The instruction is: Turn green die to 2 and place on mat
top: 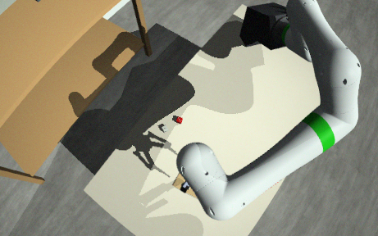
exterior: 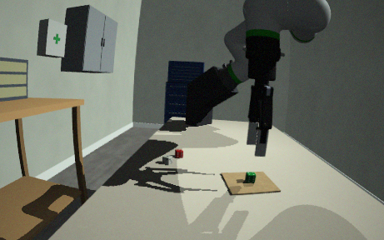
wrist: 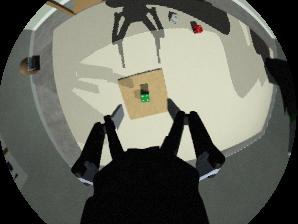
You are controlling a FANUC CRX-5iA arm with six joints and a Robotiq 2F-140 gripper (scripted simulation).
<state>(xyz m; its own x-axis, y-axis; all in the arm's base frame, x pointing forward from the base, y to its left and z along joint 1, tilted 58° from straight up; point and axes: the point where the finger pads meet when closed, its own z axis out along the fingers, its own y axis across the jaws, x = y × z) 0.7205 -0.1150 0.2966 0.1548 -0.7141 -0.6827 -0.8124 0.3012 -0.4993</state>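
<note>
The green die is 100 mm below my hand. Also, from my hand: red die (150 mm behind, 250 mm to the right, 110 mm below); mat (120 mm below); grey die (70 mm behind, 270 mm to the right, 110 mm below).
</note>
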